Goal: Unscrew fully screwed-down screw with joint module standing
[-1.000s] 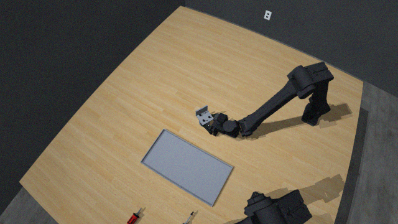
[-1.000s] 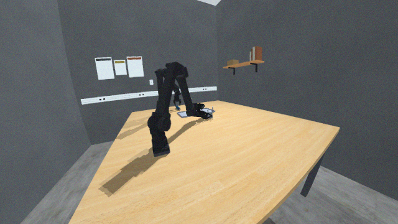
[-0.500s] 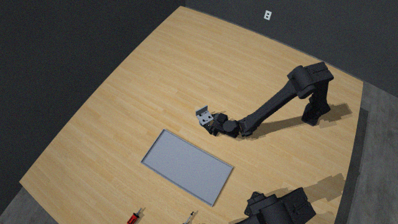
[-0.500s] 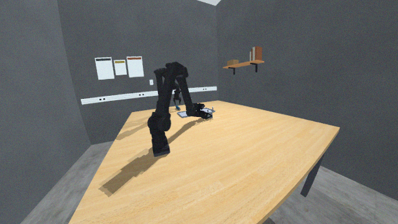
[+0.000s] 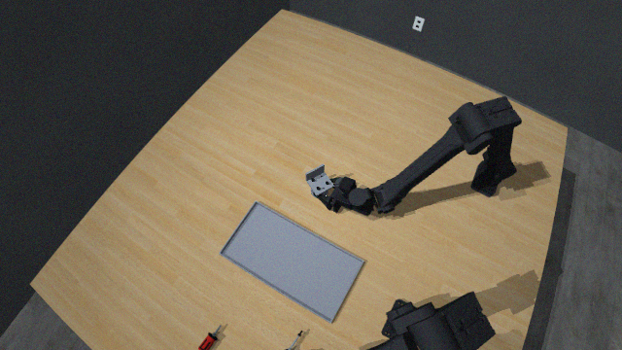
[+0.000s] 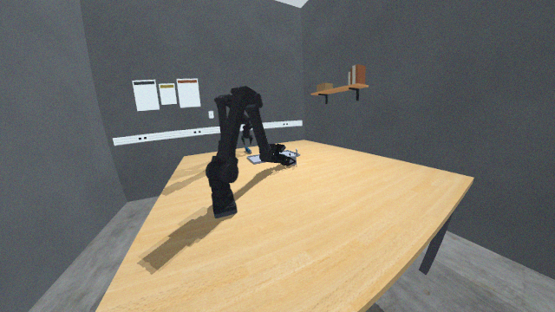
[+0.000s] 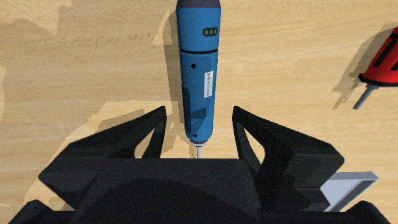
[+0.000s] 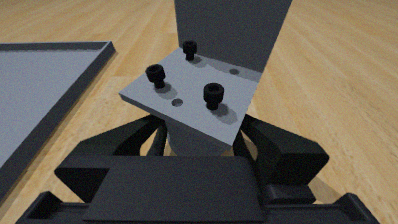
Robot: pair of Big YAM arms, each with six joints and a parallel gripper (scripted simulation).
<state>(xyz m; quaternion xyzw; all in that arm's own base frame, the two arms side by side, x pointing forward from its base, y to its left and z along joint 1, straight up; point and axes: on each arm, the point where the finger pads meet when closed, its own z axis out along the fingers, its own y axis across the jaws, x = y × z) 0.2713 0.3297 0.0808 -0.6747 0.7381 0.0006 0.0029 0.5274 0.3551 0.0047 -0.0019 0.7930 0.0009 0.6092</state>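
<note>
Right now the joint module is 10 mm above my right hand. From my right hand the other things lie so: grey bracket (50 mm above); grey tray (80 mm behind, 250 mm to the left, 20 mm below).
</note>
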